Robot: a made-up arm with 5 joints. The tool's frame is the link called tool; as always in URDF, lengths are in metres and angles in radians. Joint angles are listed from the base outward. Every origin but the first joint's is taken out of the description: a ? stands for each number. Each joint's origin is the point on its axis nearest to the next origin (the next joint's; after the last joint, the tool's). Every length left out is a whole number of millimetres.
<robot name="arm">
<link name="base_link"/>
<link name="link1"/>
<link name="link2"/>
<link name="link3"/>
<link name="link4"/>
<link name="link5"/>
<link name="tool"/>
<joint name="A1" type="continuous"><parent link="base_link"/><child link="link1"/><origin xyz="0.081 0.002 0.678" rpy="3.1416 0.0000 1.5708"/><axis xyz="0 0 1"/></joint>
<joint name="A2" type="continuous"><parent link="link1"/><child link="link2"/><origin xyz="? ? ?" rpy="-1.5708 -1.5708 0.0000"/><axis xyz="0 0 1"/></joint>
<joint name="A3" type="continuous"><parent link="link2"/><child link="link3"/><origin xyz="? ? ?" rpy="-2.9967 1.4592 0.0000"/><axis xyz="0 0 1"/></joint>
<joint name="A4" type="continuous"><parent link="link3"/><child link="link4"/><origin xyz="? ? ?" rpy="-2.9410 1.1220 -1.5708"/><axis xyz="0 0 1"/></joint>
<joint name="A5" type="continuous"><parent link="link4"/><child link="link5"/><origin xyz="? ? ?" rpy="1.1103 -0.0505 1.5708"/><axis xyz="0 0 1"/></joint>
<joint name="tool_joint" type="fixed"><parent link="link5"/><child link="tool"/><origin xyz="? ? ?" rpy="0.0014 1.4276 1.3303"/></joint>
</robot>
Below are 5 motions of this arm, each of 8 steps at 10 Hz.
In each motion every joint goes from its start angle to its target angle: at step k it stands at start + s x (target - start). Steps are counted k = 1, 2, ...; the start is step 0. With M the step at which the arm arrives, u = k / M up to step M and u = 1 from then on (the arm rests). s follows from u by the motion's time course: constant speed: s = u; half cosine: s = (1 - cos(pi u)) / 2; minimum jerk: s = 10 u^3 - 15 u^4 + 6 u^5.
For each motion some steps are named. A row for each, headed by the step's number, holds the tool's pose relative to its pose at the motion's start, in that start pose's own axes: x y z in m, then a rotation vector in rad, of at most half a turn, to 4 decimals.
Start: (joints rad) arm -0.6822 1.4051 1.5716 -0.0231 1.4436
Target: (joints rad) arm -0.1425 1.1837 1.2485 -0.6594 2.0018
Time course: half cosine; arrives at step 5
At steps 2, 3, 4, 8:
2: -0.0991 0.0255 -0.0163 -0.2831 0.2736 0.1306
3: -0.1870 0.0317 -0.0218 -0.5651 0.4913 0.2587
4: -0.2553 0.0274 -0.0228 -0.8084 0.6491 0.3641
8: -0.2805 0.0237 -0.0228 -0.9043 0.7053 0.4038

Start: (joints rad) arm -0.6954 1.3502 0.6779 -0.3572 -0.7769
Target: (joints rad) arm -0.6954 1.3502 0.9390 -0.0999 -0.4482
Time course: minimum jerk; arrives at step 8
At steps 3, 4, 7, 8:
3: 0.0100 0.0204 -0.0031 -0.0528 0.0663 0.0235
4: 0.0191 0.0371 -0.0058 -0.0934 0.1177 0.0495
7: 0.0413 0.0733 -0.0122 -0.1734 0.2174 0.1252
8: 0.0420 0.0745 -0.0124 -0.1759 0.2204 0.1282

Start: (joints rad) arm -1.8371 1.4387 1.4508 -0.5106 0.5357
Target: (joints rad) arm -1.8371 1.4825 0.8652 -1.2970 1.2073
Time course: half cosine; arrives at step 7
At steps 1, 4, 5, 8:
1: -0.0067 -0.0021 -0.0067 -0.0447 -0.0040 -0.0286
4: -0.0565 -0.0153 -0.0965 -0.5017 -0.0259 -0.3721
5: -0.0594 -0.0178 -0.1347 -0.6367 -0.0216 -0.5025
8: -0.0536 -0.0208 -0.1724 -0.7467 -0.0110 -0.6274

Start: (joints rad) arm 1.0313 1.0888 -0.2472 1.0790 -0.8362
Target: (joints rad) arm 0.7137 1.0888 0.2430 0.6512 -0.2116
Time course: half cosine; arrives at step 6
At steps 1, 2, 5, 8:
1: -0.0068 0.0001 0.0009 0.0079 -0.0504 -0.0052
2: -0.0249 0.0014 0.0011 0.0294 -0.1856 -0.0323
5: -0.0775 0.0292 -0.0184 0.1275 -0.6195 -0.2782
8: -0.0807 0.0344 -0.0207 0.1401 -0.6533 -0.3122

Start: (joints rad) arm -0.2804 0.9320 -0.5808 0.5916 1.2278
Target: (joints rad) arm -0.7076 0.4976 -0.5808 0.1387 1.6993
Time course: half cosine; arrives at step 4
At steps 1, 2, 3, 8:
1: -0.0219 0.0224 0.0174 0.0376 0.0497 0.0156
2: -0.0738 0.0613 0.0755 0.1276 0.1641 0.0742
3: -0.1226 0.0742 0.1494 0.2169 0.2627 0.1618
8: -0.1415 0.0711 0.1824 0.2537 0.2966 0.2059

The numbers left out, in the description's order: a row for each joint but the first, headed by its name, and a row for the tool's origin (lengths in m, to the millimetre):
A2: -0.002 -0.030 0.000
A3: -0.140 0.067 0.000
A4: 0.302 -0.265 0.000
A5: 0.080 0.276 0.000
tool: 0.032 -0.002 0.000

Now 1 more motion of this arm.
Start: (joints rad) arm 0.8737 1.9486 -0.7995 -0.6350 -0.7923
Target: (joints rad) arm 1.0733 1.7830 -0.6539 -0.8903 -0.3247
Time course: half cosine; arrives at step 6
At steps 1, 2, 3, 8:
1: -0.0086 0.0014 -0.0010 -0.0123 0.0055 -0.0058
2: -0.0324 0.0057 -0.0023 -0.0479 0.0225 -0.0219
3: -0.0650 0.0119 -0.0009 -0.1010 0.0510 -0.0438
8: -0.1296 0.0255 0.0133 -0.2228 0.1257 -0.0835

